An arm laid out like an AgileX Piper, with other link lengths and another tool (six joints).
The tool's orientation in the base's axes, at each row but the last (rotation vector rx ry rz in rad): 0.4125 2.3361 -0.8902; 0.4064 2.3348 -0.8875; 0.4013 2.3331 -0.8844; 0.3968 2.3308 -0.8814
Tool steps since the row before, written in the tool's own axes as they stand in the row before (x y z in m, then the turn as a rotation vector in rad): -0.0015 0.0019 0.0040 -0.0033 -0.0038 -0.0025; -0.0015 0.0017 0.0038 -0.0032 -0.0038 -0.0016; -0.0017 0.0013 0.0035 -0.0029 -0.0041 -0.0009; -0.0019 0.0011 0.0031 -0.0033 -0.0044 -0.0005
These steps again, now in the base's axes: 0.0037 -0.0015 -0.0024 -0.0003 -0.0013 0.0055; 0.0036 -0.0014 -0.0022 0.0000 -0.0019 0.0049; 0.0034 -0.0015 -0.0016 -0.0001 -0.0026 0.0044; 0.0033 -0.0014 -0.0012 0.0003 -0.0031 0.0046
